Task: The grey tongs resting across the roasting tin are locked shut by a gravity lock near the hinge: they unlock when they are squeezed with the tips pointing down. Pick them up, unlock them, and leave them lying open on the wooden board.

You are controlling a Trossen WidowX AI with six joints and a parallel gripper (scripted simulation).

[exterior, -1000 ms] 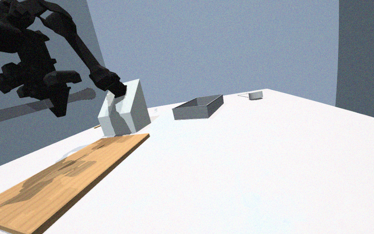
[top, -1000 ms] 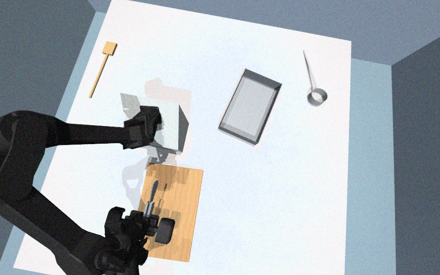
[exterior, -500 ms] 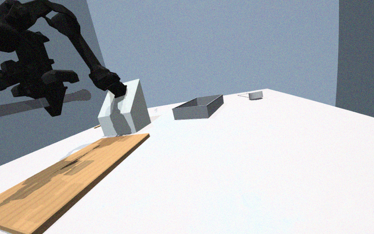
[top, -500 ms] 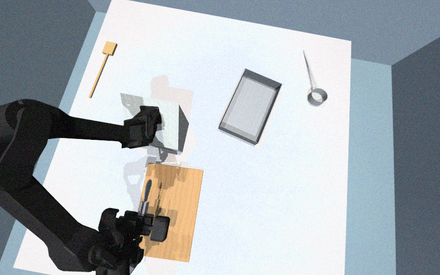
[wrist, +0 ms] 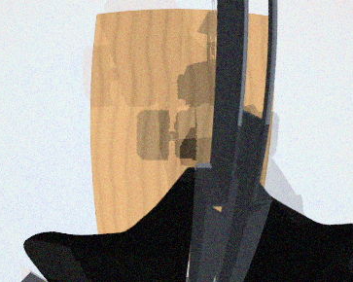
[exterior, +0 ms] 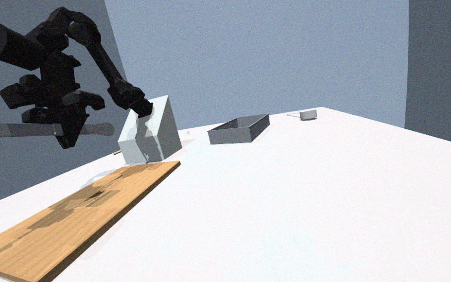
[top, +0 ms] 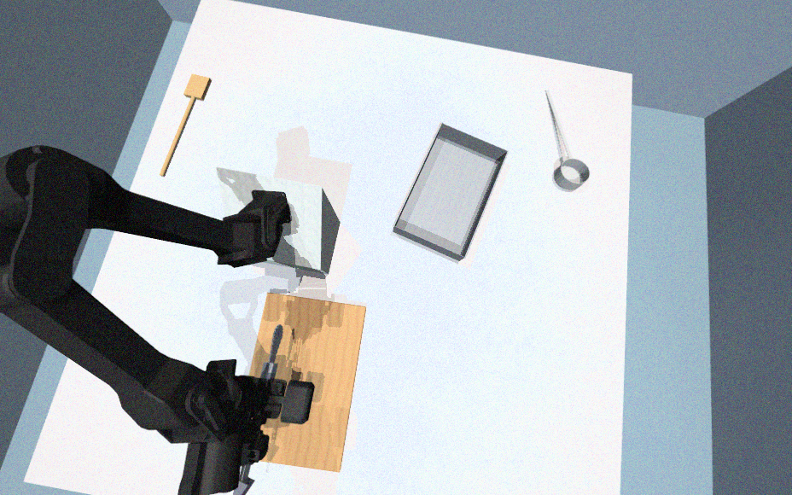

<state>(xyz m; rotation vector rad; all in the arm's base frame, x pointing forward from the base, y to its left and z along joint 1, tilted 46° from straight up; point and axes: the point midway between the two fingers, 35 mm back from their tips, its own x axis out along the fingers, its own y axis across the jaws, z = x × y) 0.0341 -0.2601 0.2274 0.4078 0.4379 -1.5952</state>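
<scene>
My gripper tip is now 20 mm short of the wooden board, 10 mm to the right of it and 130 mm above it. From my gripper tip the other things lie so: yellow lock piece: 70 mm to the right, 60 mm above; roasting tin: 340 mm ahead, 490 mm to the left, 110 mm below.
</scene>
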